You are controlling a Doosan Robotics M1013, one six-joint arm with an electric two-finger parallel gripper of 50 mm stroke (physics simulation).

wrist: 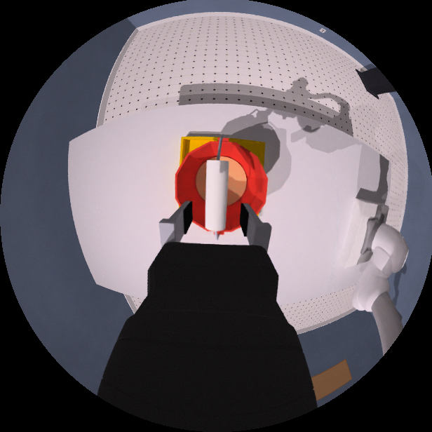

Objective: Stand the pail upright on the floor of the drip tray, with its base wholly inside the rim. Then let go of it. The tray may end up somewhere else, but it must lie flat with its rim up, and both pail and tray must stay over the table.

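Note:
The red pail [186,186] stands upright in the middle of the wrist view, seen from above, with an orange inner floor. Its white handle grip [216,195] on a thin grey wire spans its mouth. The yellow drip tray [192,143] shows beyond the pail's far side, its far corners and rim visible, lying flat; the pail hides most of it, and the pail's base is hidden too. My gripper [216,211] is open, with one finger on each side of the handle grip, apart from it, above the pail's near side.
The white table top [115,200] lies around the tray. A perforated light surface [200,55] is beyond its far edge. At the right are a pale block-like fixture [356,235] and a white jointed arm [372,287]. A dark object [377,81] is at the upper right.

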